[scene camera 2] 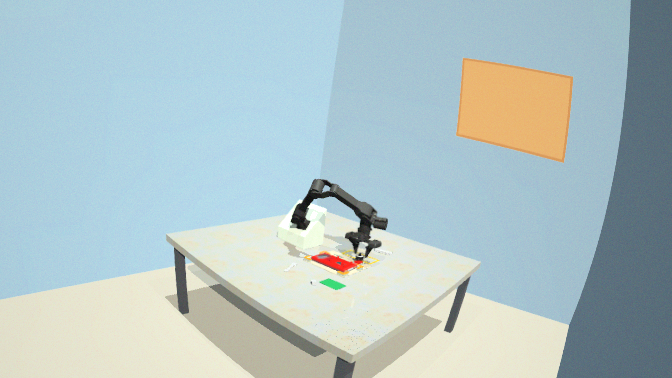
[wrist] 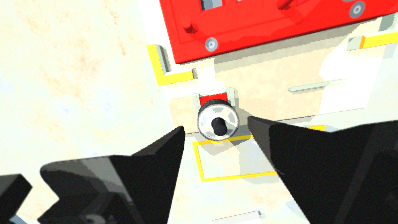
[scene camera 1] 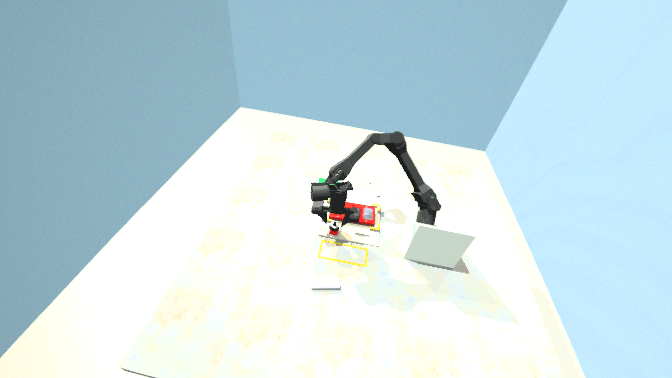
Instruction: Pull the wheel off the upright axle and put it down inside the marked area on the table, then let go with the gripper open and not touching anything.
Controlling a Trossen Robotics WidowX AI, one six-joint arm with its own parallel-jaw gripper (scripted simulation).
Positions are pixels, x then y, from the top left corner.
Scene:
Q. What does my gripper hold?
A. Nothing.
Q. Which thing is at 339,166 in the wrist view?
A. My gripper.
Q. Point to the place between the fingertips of my gripper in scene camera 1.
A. At 333,224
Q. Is my gripper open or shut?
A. Open.

